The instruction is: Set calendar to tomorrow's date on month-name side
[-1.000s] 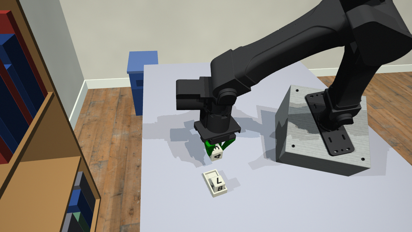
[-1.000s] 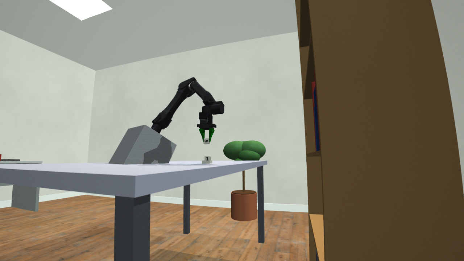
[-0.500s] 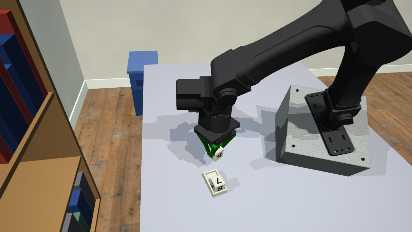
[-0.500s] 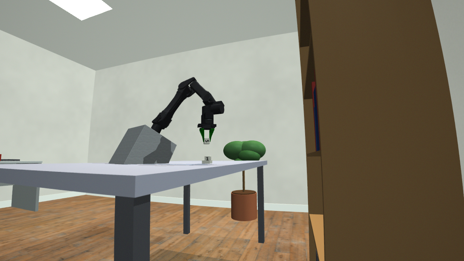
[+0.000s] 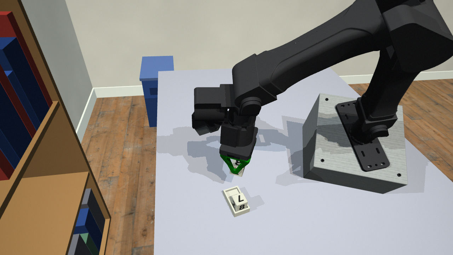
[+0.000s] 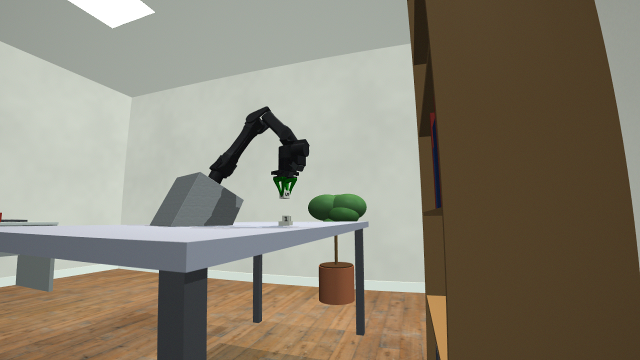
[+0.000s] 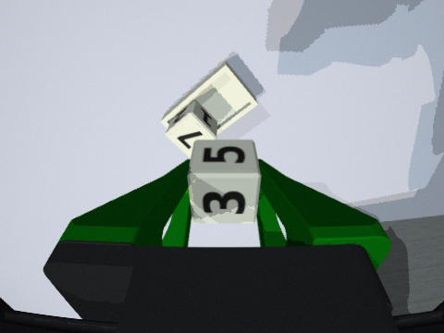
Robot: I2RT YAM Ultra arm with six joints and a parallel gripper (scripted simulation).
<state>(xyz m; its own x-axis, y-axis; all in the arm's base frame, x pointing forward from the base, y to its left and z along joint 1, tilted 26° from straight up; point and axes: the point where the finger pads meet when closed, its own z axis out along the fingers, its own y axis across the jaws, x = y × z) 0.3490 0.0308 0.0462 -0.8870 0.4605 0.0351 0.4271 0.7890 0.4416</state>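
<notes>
My hand is 120 mm above the tray, 20 mm to the right of it and 10 mm past it.
</notes>
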